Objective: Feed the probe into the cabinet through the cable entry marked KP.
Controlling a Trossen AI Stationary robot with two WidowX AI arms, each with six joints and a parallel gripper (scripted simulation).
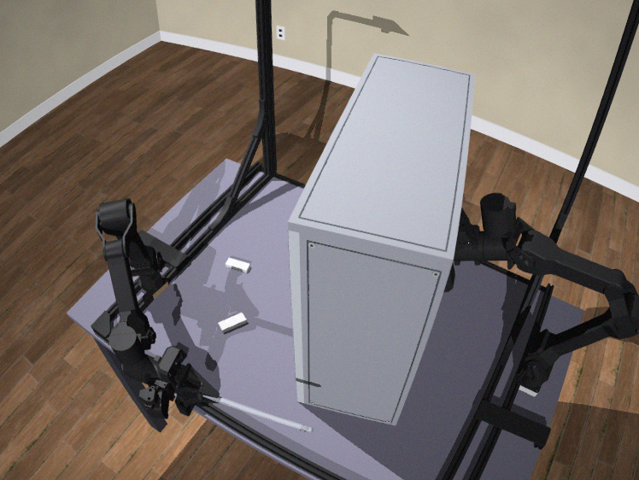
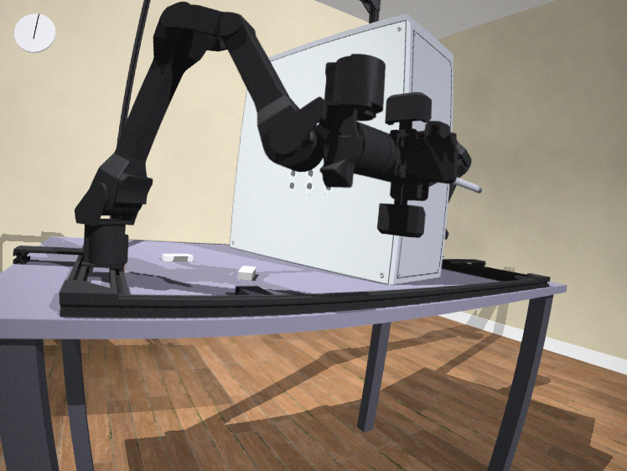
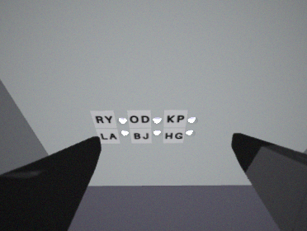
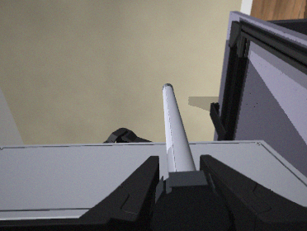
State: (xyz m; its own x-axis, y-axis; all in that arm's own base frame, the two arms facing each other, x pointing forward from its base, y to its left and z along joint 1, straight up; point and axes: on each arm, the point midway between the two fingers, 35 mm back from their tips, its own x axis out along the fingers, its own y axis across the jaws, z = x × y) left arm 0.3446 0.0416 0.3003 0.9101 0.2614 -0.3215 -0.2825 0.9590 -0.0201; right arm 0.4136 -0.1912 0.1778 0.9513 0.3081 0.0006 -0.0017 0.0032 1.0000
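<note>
My right gripper is now 100 mm to the right of the probe. From my right hand the other things lie so: black block 190 mm below, 170 mm to the right, 130 mm behind.
</note>
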